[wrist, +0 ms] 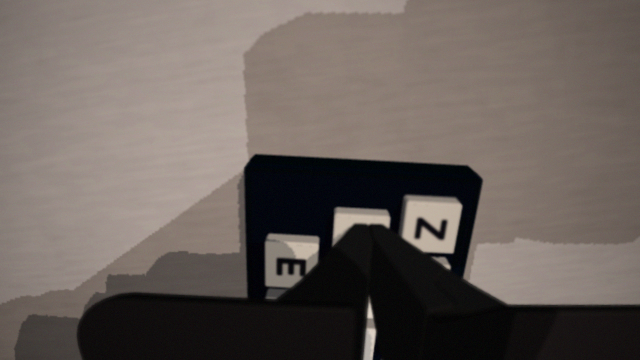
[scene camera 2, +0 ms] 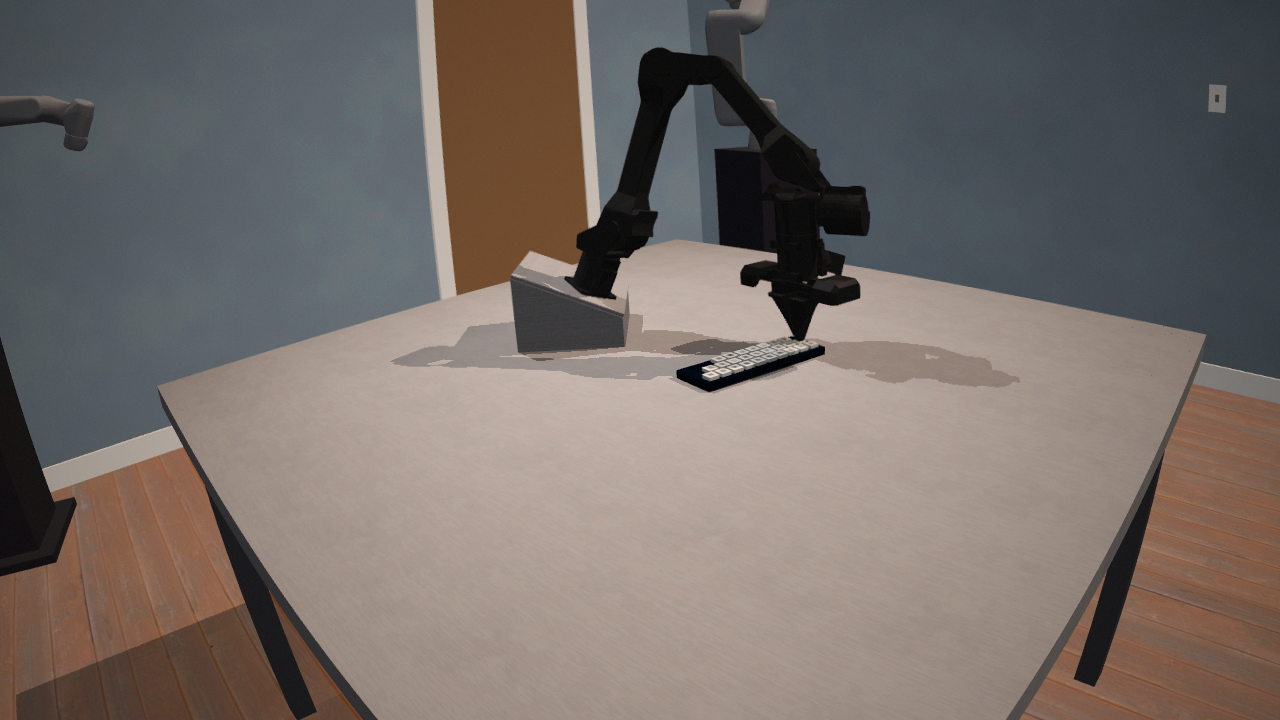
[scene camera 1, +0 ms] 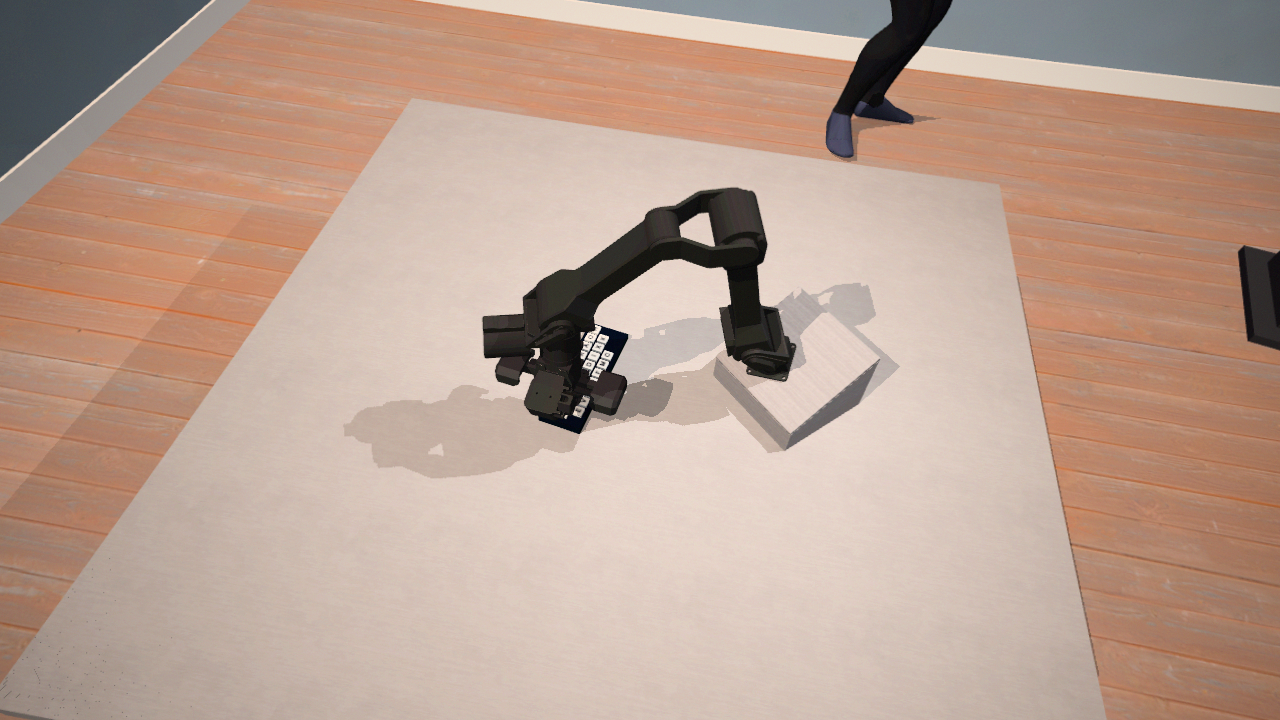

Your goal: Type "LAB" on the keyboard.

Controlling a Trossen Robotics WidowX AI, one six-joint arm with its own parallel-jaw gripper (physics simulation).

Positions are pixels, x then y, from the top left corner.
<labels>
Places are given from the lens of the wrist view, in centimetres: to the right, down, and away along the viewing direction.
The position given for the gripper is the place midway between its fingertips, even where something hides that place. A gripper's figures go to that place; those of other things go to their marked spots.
gripper (wrist: 367, 238): 1, 2, 11
dark blue keyboard (wrist: 294, 195): -1, 0, 11
</labels>
